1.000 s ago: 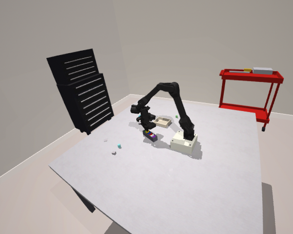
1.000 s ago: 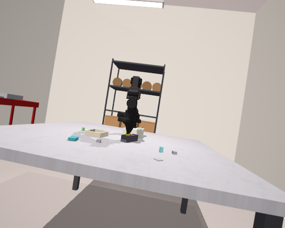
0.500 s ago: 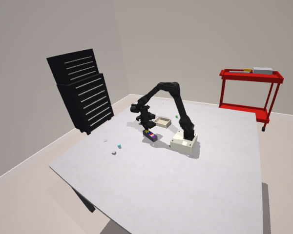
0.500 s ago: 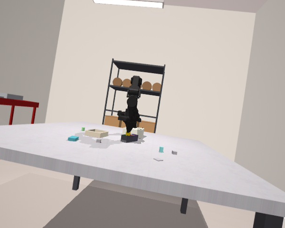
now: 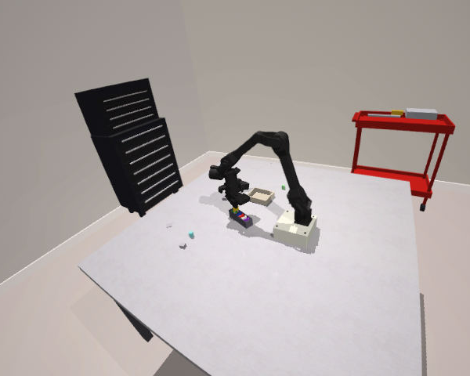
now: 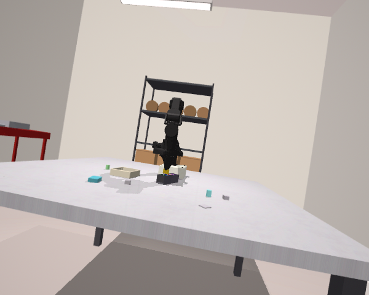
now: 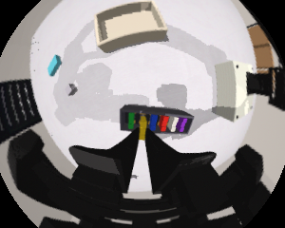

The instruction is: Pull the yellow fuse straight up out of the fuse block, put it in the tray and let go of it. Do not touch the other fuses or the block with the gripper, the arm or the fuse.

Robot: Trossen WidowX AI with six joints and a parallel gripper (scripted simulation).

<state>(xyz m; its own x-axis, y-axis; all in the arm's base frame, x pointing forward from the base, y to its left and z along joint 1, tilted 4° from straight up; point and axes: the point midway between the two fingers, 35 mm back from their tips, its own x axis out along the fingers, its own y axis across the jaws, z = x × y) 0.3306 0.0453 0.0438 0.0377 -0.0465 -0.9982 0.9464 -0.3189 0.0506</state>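
My gripper tip is 20 mm past the beige tray, 210 mm to the left of it and 60 mm above it. The rest, counted from my gripper tip: yellow fuse: 10 mm below.
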